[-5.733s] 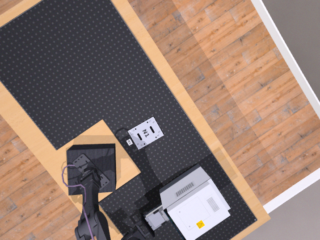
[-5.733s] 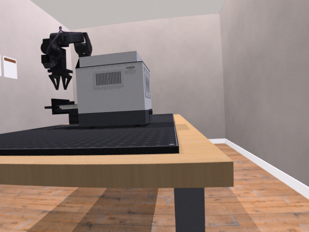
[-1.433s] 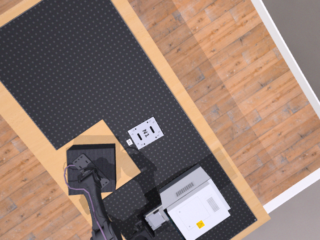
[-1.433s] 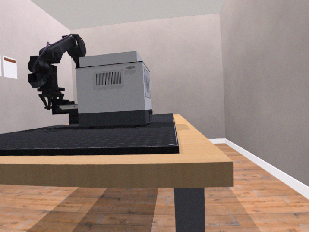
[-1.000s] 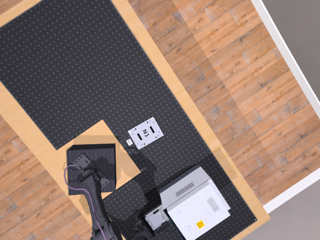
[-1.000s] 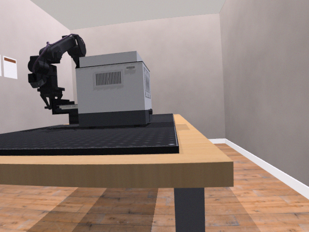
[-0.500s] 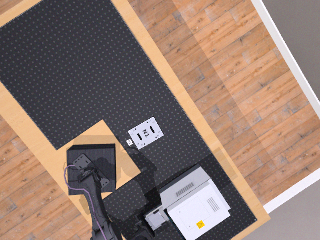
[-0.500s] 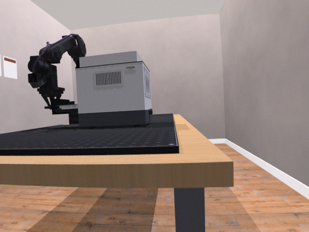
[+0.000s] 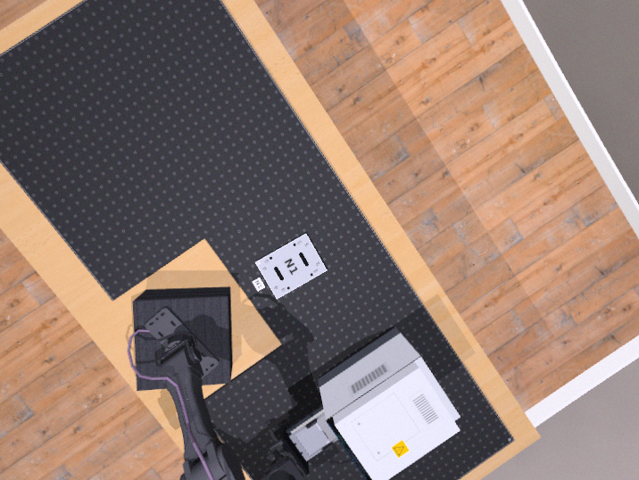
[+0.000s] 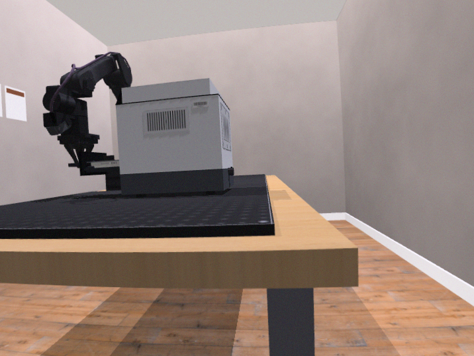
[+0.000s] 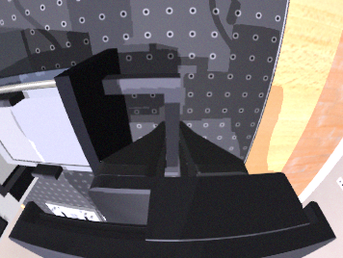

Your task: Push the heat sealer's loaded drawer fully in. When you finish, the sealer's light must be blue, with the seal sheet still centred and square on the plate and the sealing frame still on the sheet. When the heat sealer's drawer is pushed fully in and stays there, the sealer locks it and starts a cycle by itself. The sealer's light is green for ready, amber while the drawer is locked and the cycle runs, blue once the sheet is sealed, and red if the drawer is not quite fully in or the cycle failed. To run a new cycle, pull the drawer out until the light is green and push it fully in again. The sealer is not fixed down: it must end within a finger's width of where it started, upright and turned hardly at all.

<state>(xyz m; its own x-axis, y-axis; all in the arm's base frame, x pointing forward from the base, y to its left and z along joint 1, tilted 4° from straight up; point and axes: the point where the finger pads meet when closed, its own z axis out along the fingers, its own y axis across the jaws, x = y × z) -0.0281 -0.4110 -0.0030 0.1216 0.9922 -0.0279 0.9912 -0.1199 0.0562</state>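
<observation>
Now: hand 110 mm short of the sealer drawer, 10 mm to the left of it and 10 mm above it. The rest, counted from my hand: tag (250 mm ahead, 390 mm to the left, 100 mm below).
</observation>
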